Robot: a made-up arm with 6 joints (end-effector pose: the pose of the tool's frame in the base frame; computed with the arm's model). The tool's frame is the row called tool. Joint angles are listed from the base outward.
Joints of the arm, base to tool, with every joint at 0 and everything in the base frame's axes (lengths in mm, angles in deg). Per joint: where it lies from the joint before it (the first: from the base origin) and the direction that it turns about. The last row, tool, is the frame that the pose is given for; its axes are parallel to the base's.
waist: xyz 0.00 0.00 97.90 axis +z
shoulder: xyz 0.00 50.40 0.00 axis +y
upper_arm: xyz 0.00 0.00 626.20 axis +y
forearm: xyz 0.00 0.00 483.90 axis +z
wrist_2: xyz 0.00 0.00 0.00 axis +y
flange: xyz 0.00 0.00 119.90 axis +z
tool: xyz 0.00 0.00 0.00
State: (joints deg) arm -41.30 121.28 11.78 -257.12 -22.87 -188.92
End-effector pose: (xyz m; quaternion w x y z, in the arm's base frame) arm 0.7263 -0.6314 -0.6406 0.0037 0.2777 -0.8770 0.3922
Working (the frame after each row of the table, in the pose's form):
after waist: 0.0000 0.0000 0.0979 0.9358 0.0000 0.0000 -0.3527
after shoulder: 0.0333 0.0379 0.0979 0.4588 0.3074 0.8156 -0.1729
after upper_arm: 0.4353 -0.3154 -0.2272 0.3727 0.3235 0.8583 -0.1405
after forearm: 0.7009 -0.5487 -0.5576 0.3421 0.8728 0.2821 0.2039
after wrist_2: 0.7009 -0.5487 -0.5576 0.3913 0.8959 0.2087 0.0268
after flange: 0.7263 -0.6314 -0.6406 0.0037 0.2777 -0.8770 0.3922

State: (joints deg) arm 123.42 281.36 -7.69 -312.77 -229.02 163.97
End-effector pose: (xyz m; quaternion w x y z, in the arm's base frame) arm 0.4612 -0.9111 0.3085 0.6072 0.2354 -0.4580 -0.6051
Working (the frame after each row of the table, in the pose's form):
after waist: 0.0000 0.0000 0.0979 0.4739 0.0000 0.0000 0.8806
after shoulder: -0.0421 -0.0278 0.0979 0.3666 0.5580 -0.3003 0.6812
after upper_arm: 0.2961 -0.5402 0.2212 0.3457 0.6024 -0.3242 0.6423
after forearm: 0.5620 -0.9432 0.2522 0.0594 0.4221 -0.5384 0.7270
after wrist_2: 0.5620 -0.9432 0.2522 0.5145 -0.4864 -0.1693 0.6856
after flange: 0.4612 -0.9111 0.3085 0.6072 0.2354 -0.4580 -0.6051

